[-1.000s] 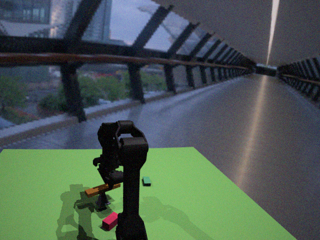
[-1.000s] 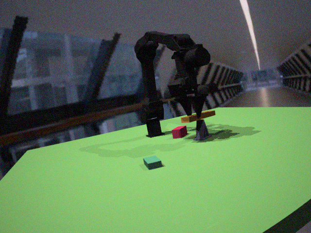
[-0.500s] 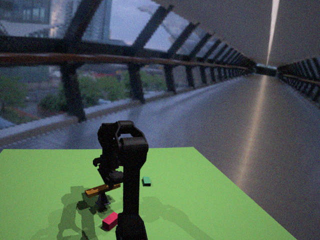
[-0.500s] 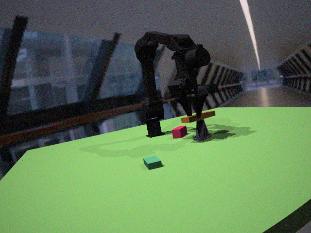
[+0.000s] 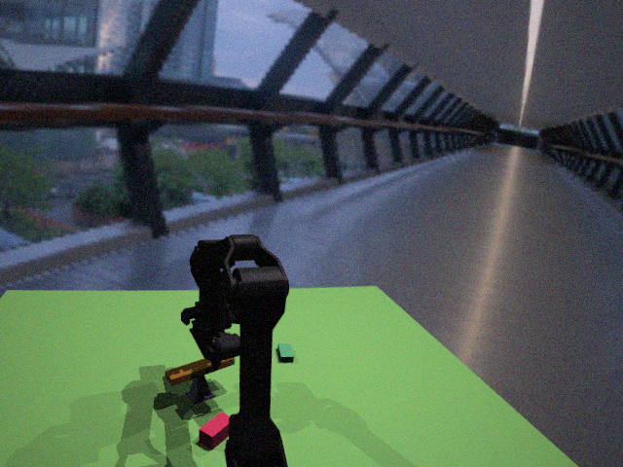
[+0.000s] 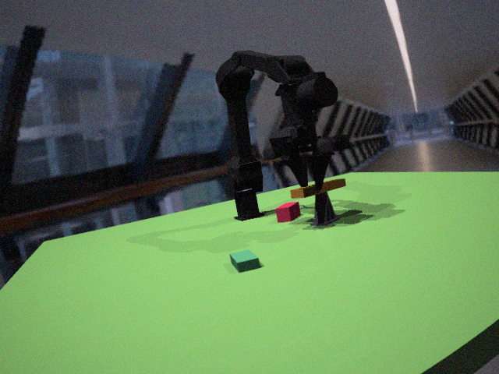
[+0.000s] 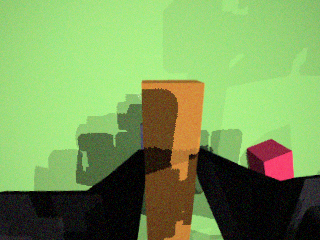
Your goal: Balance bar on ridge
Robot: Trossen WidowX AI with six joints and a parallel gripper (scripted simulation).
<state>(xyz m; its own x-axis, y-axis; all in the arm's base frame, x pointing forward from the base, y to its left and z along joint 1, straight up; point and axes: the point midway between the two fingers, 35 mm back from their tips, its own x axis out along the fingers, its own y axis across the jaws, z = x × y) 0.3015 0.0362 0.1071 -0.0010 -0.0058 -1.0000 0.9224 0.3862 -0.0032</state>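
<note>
The orange bar lies 1 cm behind my gripper tip and 2 cm to the left of it. Also, from my gripper tip: red block 14 cm behind, 1 cm to the left, 6 cm below; teal block 13 cm ahead, 21 cm to the right, 6 cm below.
</note>
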